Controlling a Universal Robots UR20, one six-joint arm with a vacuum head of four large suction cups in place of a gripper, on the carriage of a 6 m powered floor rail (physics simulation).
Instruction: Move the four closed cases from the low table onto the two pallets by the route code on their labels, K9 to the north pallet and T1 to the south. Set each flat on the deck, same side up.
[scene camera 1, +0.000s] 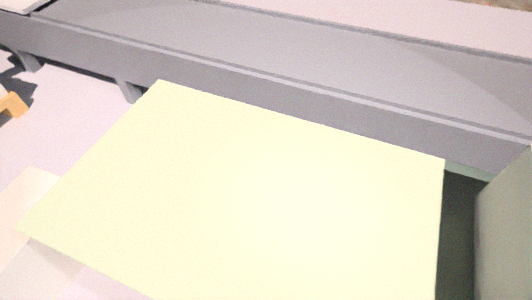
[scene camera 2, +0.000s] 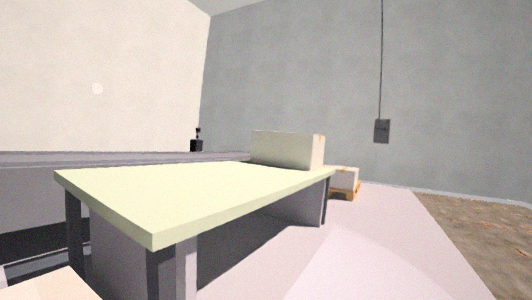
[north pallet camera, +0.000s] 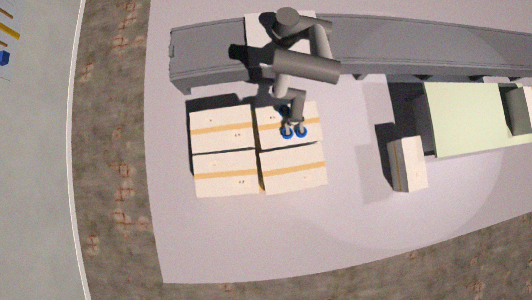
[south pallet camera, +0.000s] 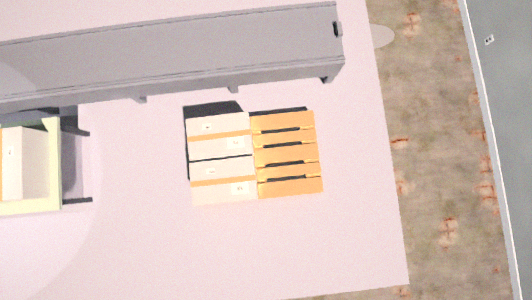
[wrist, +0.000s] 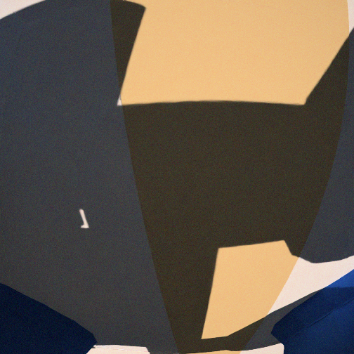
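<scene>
My gripper (north pallet camera: 292, 121) is shut by suction on a closed case (north pallet camera: 270, 137) (wrist: 250, 50), on the upper right of the north pallet (scene camera 1: 14, 105). The case looks flat and level with its neighbours; any gap beneath is hidden. Its tape and the blue cup edges show in the wrist view. Three other taped cases (north pallet camera: 220, 142) (north pallet camera: 225, 186) (north pallet camera: 295, 180) fill the other places. Another case (scene camera 1: 505, 235) (scene camera 2: 282, 150) (north pallet camera: 520, 110) (south pallet camera: 35, 165) stands on the low table (scene camera 1: 225, 200) (scene camera 2: 175, 185) (north pallet camera: 465, 120) (south pallet camera: 54, 165), label unreadable. Two cases (south pallet camera: 215, 125) (south pallet camera: 215, 172) lie on the south pallet (south pallet camera: 287, 151).
A taped case (north pallet camera: 416, 165) stands beside the table's near corner; its support is hidden. The floor rail (scene camera 1: 300, 55) (north pallet camera: 425, 45) (south pallet camera: 175, 55) runs behind the table and pallets. A pendant box (scene camera 2: 382, 131) hangs on a cable. Deck slats show on the south pallet's right half.
</scene>
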